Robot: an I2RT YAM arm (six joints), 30 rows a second.
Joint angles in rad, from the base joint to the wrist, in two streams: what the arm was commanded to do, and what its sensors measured. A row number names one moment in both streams.
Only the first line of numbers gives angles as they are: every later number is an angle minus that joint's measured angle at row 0.
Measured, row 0:
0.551, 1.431, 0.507, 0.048, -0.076, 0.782
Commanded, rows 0 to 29:
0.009, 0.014, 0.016, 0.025, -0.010, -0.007
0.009, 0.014, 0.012, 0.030, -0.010, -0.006
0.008, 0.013, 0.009, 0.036, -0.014, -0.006
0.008, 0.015, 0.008, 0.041, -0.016, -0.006
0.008, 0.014, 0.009, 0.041, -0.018, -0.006
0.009, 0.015, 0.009, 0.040, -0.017, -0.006
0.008, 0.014, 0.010, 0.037, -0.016, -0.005
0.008, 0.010, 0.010, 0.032, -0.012, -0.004
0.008, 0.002, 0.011, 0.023, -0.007, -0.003
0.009, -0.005, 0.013, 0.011, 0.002, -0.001
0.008, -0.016, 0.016, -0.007, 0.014, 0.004
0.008, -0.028, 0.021, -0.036, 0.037, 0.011
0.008, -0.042, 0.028, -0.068, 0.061, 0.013
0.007, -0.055, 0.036, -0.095, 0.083, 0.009
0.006, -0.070, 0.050, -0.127, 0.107, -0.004
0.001, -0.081, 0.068, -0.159, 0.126, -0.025
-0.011, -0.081, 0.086, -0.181, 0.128, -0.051
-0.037, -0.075, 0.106, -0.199, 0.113, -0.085
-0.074, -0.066, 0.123, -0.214, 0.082, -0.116
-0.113, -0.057, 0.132, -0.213, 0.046, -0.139
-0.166, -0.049, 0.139, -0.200, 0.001, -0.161
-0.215, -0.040, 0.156, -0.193, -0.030, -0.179
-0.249, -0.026, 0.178, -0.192, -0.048, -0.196
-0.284, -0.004, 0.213, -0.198, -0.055, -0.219
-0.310, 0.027, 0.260, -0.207, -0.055, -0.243
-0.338, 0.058, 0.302, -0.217, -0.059, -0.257
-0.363, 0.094, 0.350, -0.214, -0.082, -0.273
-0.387, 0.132, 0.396, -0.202, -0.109, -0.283
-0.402, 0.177, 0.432, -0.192, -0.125, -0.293
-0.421, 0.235, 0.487, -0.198, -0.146, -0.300
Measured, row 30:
-0.387, 0.145, 0.401, -0.197, -0.072, -0.230
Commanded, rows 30 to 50:
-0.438, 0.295, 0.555, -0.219, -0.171, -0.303
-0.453, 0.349, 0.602, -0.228, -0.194, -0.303
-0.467, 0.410, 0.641, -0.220, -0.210, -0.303
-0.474, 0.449, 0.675, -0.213, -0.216, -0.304
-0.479, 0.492, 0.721, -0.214, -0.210, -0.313
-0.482, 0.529, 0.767, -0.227, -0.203, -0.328
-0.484, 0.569, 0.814, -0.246, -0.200, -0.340
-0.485, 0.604, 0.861, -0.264, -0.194, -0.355
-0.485, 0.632, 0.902, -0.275, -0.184, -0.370
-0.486, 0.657, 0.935, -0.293, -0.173, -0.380
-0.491, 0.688, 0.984, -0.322, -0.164, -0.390
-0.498, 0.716, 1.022, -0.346, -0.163, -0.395
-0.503, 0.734, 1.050, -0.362, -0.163, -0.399
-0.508, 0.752, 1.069, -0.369, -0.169, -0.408
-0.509, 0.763, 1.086, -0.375, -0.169, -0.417
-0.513, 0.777, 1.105, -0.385, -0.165, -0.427
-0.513, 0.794, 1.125, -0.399, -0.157, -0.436
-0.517, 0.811, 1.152, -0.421, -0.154, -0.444
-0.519, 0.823, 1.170, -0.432, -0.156, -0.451
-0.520, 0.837, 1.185, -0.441, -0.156, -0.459
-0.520, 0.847, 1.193, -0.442, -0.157, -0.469
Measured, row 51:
-0.512, 0.803, 1.161, -0.382, -0.168, -0.420
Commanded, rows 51 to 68:
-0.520, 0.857, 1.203, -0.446, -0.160, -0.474
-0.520, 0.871, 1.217, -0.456, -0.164, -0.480
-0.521, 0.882, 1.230, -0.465, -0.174, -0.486
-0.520, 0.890, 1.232, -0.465, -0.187, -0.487
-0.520, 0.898, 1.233, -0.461, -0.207, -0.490
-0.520, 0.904, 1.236, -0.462, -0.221, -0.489
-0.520, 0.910, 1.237, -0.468, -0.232, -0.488
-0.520, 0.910, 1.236, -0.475, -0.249, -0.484
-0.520, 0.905, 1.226, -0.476, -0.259, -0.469
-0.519, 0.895, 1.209, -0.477, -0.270, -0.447
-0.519, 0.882, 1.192, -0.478, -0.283, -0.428
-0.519, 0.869, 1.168, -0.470, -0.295, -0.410
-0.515, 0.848, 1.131, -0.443, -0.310, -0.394
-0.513, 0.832, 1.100, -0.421, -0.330, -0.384
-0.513, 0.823, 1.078, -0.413, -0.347, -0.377
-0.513, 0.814, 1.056, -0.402, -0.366, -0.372
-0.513, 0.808, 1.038, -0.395, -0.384, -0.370
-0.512, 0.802, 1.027, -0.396, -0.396, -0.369
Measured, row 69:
-0.518, 0.798, 1.087, -0.342, -0.330, -0.407
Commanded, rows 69 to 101:
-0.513, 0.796, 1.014, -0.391, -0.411, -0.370
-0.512, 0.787, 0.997, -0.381, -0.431, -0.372
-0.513, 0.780, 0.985, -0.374, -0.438, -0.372
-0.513, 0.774, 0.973, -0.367, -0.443, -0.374
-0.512, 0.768, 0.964, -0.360, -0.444, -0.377
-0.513, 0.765, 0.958, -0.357, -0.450, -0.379
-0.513, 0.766, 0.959, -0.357, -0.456, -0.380
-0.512, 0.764, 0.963, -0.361, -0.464, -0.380
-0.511, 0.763, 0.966, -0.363, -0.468, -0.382
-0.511, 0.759, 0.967, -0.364, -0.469, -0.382
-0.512, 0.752, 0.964, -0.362, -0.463, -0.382
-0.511, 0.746, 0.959, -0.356, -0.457, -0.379
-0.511, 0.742, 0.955, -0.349, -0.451, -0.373
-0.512, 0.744, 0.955, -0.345, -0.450, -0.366
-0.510, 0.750, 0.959, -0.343, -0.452, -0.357
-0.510, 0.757, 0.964, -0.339, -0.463, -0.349
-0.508, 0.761, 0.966, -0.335, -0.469, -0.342
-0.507, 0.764, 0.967, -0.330, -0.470, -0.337
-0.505, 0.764, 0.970, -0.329, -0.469, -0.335
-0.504, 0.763, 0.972, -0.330, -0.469, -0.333
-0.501, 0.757, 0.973, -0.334, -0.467, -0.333
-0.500, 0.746, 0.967, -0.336, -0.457, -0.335
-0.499, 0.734, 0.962, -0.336, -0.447, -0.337
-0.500, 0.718, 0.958, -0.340, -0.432, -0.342
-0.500, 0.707, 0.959, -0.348, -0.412, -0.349
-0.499, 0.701, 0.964, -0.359, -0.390, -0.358
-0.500, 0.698, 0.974, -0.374, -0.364, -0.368
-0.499, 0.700, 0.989, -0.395, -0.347, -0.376
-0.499, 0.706, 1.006, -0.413, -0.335, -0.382
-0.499, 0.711, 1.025, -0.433, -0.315, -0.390
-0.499, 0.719, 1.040, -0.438, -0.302, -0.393
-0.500, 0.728, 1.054, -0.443, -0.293, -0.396
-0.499, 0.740, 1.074, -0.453, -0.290, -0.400
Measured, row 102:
-0.502, 0.731, 1.026, -0.400, -0.354, -0.374
